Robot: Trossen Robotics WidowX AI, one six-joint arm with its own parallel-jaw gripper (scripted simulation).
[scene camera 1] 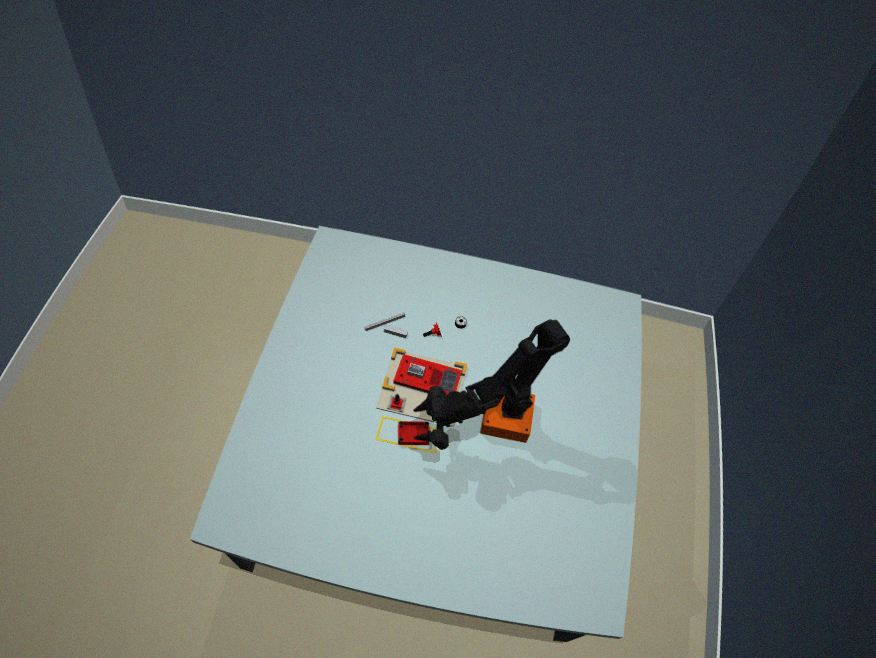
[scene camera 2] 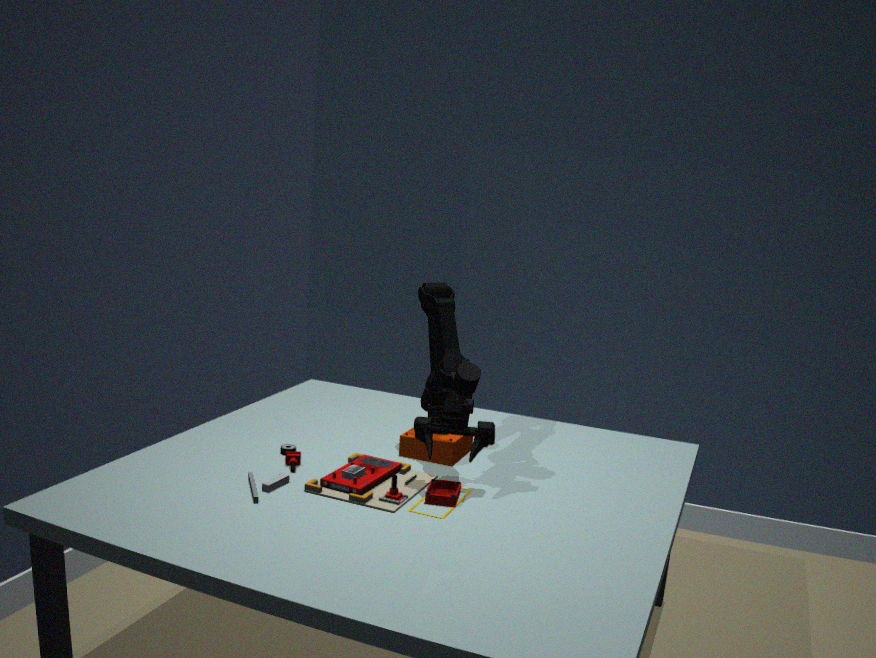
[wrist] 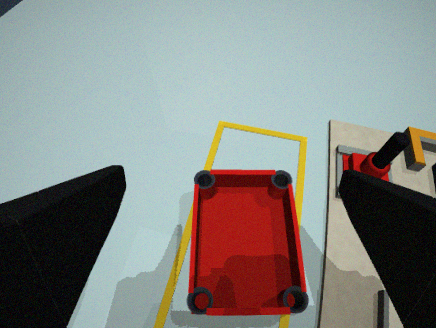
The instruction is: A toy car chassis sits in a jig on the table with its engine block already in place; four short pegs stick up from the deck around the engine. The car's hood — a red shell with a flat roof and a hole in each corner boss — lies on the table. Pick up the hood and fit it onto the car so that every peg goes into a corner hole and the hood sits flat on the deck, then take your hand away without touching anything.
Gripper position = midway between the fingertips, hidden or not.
My gripper (scene camera 2: 449,459) is open, holding nothing. Also in view: a red hood (scene camera 2: 439,492) and a beige jig plate (scene camera 1: 411,398).
The red hood is seen too in the wrist view (wrist: 245,257). My gripper also shows in scene camera 1 (scene camera 1: 414,424) and in the wrist view (wrist: 234,178). The beige jig plate also shows in the wrist view (wrist: 350,284).
